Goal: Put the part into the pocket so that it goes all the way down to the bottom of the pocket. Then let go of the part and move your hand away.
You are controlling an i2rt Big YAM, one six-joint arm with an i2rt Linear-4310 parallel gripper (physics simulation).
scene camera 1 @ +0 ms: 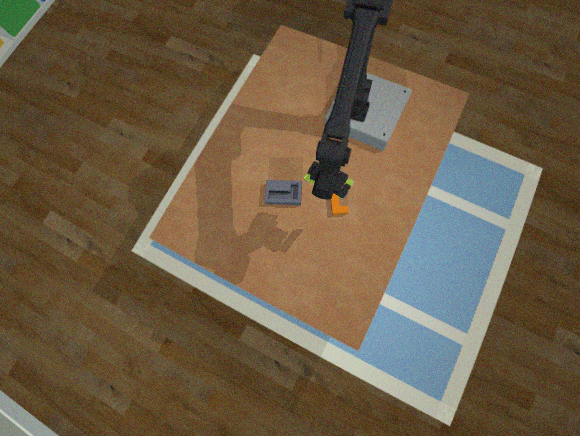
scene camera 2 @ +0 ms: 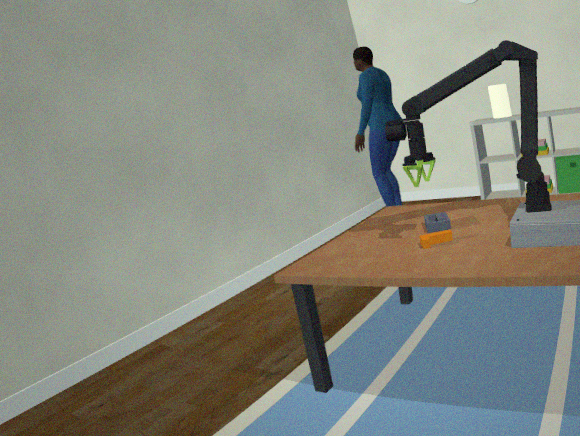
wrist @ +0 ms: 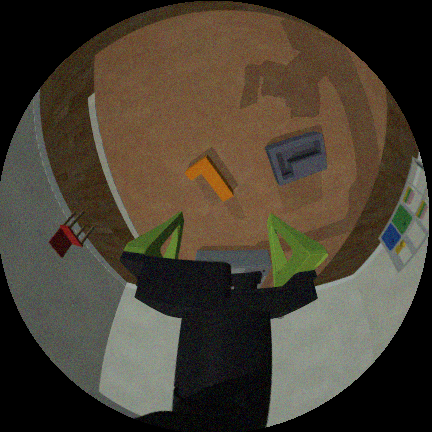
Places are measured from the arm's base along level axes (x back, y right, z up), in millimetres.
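Pixels of known places: gripper, fingertip midpoint: [scene camera 2: 422,184] [wrist: 225,216]; arm's base, origin of the base link: [scene camera 1: 352,109] [scene camera 2: 538,207] [wrist: 244,277].
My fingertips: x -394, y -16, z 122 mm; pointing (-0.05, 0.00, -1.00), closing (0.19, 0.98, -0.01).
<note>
Ahead of a thing's pixels: the offset from my fingertips to its middle. Level surfaces: height alone.
The orange L-shaped part @[dz -182, dx +34, dy -42 mm] [scene camera 1: 338,208] [scene camera 2: 436,238] [wrist: 216,180] lies flat on the table beside the pocket block. The dark grey block @[dz -179, dx -4, dy +173 mm] [scene camera 1: 283,201] [scene camera 2: 438,227] [wrist: 307,167] has an L-shaped pocket in its top, and the pocket holds no part. My gripper [scene camera 2: 421,183] [wrist: 225,216] is open, with its green fingers wide apart and nothing between them. It hangs well above the table, pointing down. In scene camera 1 the wrist hides the fingertips and covers the area just behind the part.
The arm's grey base plate [scene camera 1: 390,107] [scene camera 2: 530,235] [wrist: 235,257] stands on the brown table @[dz -197 mm] [scene camera 1: 320,280] [scene camera 2: 360,265] [wrist: 150,100]. A person [scene camera 2: 380,105] stands beyond the table near the wall. Shadows of the arm fall across the table near the block.
</note>
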